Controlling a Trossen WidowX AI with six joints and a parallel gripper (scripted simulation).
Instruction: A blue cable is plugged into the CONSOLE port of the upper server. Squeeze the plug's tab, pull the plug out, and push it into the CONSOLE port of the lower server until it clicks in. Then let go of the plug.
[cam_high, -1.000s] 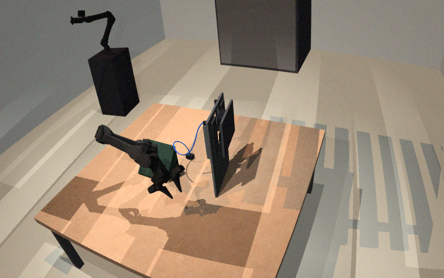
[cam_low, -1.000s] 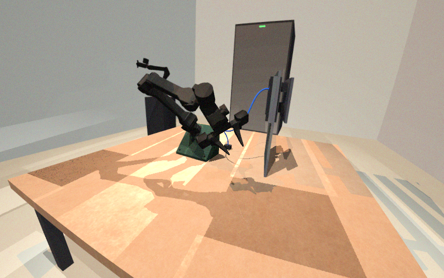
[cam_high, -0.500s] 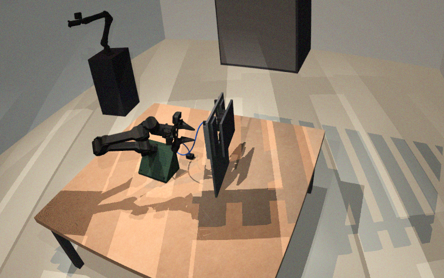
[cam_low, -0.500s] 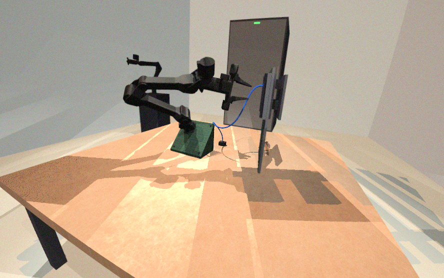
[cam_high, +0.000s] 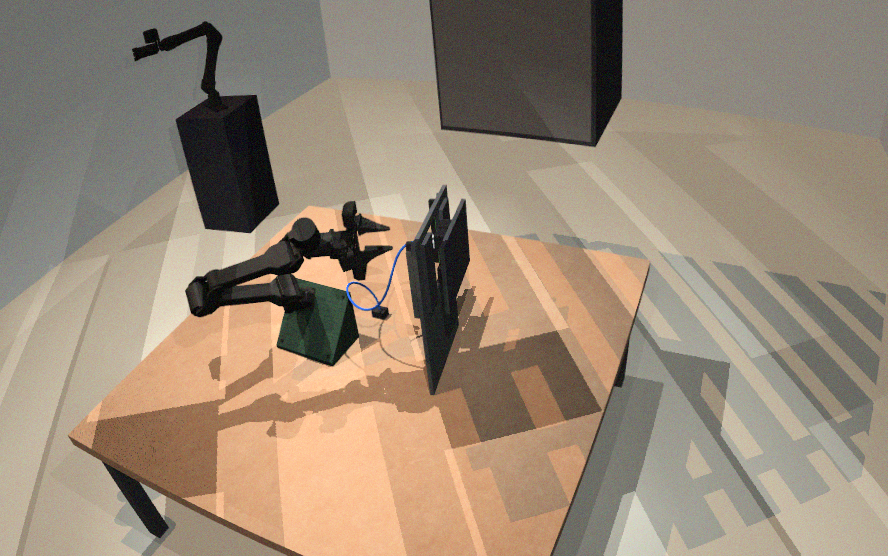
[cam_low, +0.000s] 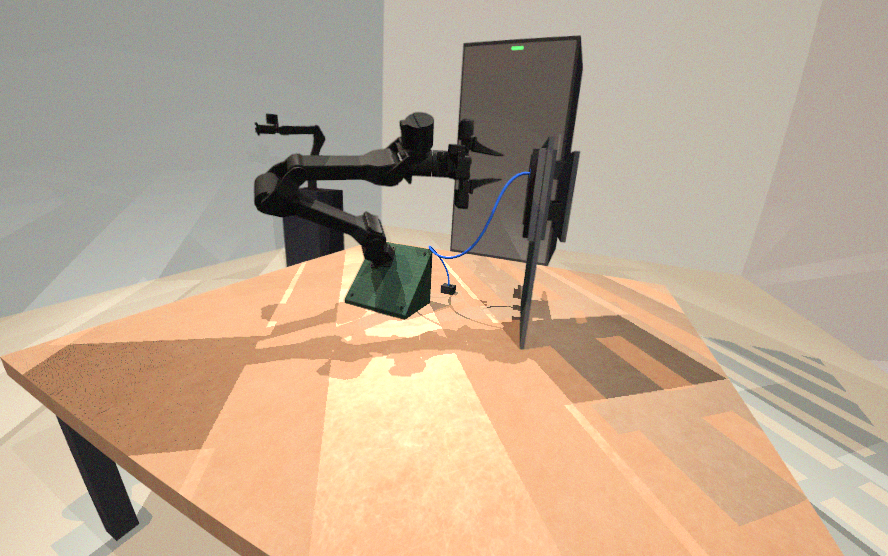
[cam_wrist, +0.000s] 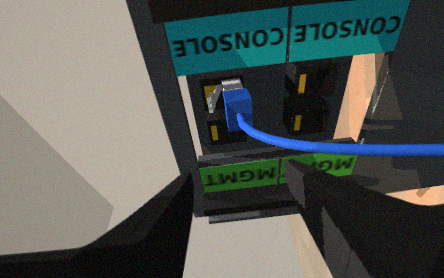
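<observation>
My gripper tip is 100 mm short of the cable plug and 10 mm to the right of it. Round my gripper tip: black block 150 mm behind, 160 mm to the left, 370 mm below.
</observation>
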